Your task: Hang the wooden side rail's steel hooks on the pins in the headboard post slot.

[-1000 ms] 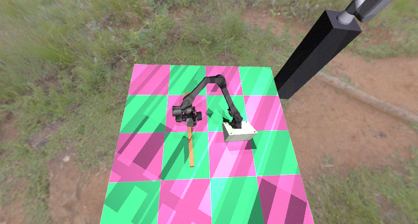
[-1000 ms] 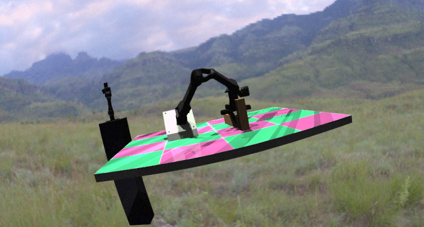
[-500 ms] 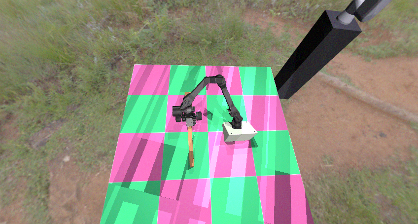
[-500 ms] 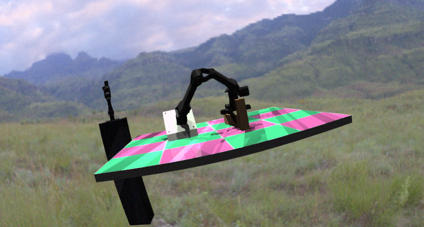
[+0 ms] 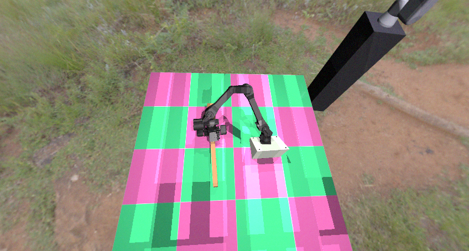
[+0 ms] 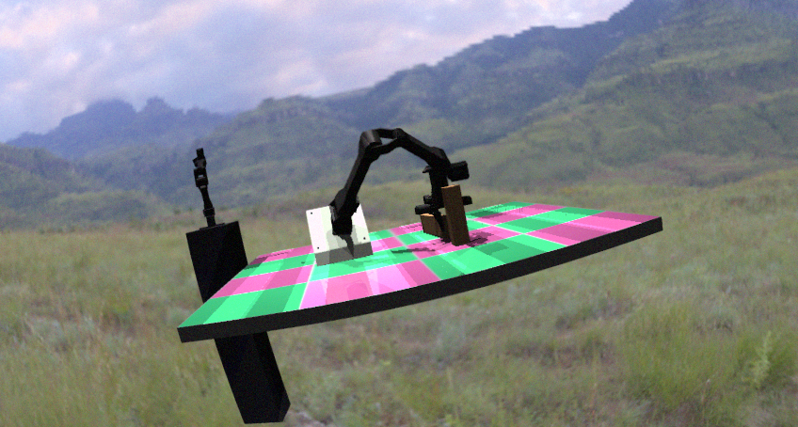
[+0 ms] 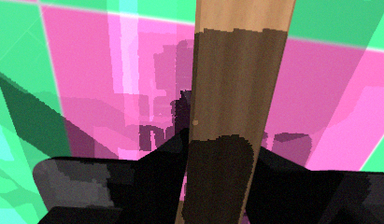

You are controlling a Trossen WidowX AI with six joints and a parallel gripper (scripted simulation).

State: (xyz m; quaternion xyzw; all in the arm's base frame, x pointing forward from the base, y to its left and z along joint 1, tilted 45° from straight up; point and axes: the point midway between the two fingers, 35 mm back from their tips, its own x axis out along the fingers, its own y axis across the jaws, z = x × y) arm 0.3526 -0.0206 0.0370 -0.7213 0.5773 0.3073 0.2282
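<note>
Now: gripper tip 14 cm to the left of the headboard post, 6 cm below it and 2 cm short of it.
</note>
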